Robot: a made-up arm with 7 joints. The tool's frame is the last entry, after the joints.
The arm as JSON. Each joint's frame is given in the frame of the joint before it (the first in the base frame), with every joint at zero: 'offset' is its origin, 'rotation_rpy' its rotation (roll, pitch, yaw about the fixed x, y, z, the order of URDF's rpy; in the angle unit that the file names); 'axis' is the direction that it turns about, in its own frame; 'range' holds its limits. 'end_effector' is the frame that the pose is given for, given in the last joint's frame.
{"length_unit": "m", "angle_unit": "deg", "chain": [
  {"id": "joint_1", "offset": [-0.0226, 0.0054, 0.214], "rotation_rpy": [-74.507, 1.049, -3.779], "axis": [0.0, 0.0, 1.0], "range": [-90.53, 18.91]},
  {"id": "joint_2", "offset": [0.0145, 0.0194, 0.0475], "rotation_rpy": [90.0, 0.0, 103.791], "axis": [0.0, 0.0, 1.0], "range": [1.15, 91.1]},
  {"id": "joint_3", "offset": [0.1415, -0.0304, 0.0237], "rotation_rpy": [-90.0, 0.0, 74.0], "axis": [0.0, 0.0, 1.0], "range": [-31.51, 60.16]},
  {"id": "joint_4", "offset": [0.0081, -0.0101, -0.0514], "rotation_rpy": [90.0, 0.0, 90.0], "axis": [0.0, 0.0, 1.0], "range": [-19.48, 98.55]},
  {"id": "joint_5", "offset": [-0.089, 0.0, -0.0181], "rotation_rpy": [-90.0, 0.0, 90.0], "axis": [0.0, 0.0, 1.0], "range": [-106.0, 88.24]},
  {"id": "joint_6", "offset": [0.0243, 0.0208, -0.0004], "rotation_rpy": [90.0, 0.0, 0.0], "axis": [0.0, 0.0, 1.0], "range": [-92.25, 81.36]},
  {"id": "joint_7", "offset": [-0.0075, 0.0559, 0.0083], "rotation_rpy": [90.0, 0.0, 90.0], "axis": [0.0, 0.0, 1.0], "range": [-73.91, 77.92]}
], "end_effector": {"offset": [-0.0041, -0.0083, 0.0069], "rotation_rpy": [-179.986, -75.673, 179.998]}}
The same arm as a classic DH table. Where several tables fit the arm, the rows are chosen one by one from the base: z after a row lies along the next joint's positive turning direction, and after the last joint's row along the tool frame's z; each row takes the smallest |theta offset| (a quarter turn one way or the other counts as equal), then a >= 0, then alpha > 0; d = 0 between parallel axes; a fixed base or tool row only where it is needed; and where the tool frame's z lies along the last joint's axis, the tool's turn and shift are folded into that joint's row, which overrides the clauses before.
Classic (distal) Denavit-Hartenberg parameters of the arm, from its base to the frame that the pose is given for. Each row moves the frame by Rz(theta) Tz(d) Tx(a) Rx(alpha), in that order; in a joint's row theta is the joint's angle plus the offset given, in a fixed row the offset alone. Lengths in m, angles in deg.
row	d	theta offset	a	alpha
base (fixed)	0.213	-4.07	-0.0229	-74.51
joint_1	0.0514	-75.12	-0.0154	-90
joint_2	0.0424	74	-0.0098	90
joint_3	-0.1958	90	0.0101	-90
joint_4	-0.01	-90	0	-90
joint_5	0.0886	0	0.0243	90
joint_6	-0.0125	90	0.0559	90
joint_7	0.0005	-89.99	0.0083	104.33
tool (fixed)	0.0042	90.01	0	0
Joint limits (deg, base to tool): -90.53..18.91 1.15..91.1 -31.51..60.16 -19.48..98.55 -106..88.24 -92.25..81.36 -73.91..77.92

